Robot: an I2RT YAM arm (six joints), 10 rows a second.
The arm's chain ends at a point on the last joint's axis. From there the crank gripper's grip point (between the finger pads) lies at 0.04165 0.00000 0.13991 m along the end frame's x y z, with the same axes.
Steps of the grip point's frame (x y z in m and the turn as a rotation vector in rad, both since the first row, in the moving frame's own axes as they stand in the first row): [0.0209, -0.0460, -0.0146, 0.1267, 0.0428, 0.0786]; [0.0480, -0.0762, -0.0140, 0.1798, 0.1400, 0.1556]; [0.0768, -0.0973, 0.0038, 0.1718, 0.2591, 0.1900]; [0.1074, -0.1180, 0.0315, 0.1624, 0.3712, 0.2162]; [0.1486, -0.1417, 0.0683, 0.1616, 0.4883, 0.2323]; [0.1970, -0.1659, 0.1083, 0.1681, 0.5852, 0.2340]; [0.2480, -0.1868, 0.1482, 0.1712, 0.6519, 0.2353]
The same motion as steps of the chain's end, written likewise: [0.0144, -0.0320, -0.0118, 0.1267, 0.0428, 0.0786]; [0.0276, -0.0598, -0.0052, 0.1798, 0.1400, 0.1556]; [0.0412, -0.0859, 0.0204, 0.1718, 0.2591, 0.1900]; [0.0586, -0.1115, 0.0570, 0.1624, 0.3712, 0.2162]; [0.0872, -0.1388, 0.1048, 0.1616, 0.4883, 0.2323]; [0.1261, -0.1643, 0.1552, 0.1681, 0.5852, 0.2340]; [0.1712, -0.1863, 0.2028, 0.1712, 0.6519, 0.2353]
